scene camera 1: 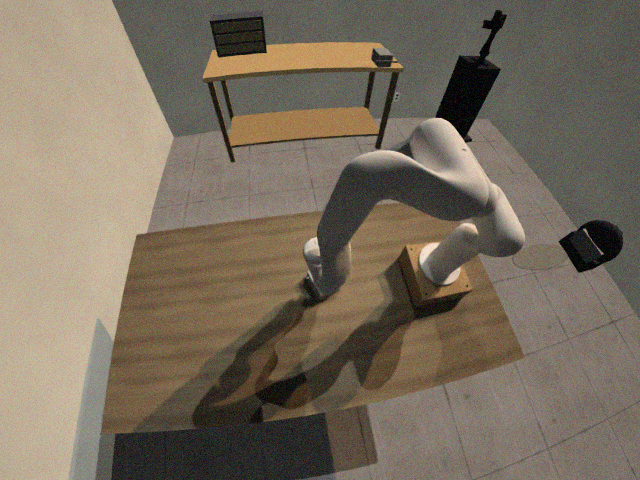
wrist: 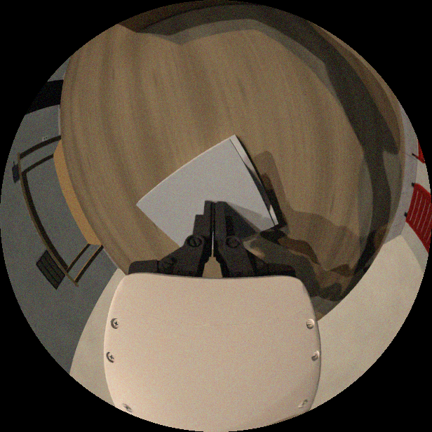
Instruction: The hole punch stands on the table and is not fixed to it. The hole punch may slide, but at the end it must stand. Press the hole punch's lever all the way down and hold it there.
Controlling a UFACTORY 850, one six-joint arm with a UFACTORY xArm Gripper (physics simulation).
I see my gripper (wrist: 212,213) and a grey lever (wrist: 218,174).
